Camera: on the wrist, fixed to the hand. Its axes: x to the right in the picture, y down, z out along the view.
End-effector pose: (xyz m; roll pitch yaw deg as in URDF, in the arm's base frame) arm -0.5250 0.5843 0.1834 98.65 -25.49 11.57
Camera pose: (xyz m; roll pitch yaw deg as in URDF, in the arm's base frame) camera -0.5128 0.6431 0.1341 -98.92 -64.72 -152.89
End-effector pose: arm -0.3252 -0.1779 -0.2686 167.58 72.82 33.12
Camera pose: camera -0.3384 -0.1019 -0.2594 111.72 -3.26 -42.71
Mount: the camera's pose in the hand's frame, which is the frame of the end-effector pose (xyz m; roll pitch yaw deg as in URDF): 0.0002 -0.0624 -0.0463 5.04 2.08 88.98
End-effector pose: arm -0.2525 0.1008 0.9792 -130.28 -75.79 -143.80
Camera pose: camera -0.1889 0.1411 0.9984 -94.58 9.45 173.13
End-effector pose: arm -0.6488 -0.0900 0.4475 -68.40 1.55 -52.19
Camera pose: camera -0.7002 -0.1315 0.4885 6.84 70.48 39.13
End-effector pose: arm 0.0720 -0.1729 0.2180 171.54 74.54 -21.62
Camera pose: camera 0.1301 -0.1222 0.2276 110.28 -1.81 -101.19
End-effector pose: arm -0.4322 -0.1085 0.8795 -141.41 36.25 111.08
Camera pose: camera -0.4668 -0.0741 0.9400 143.12 29.36 -1.70
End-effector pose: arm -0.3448 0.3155 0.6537 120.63 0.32 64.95
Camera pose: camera -0.4097 0.3459 0.6236 -177.46 -61.42 -22.33
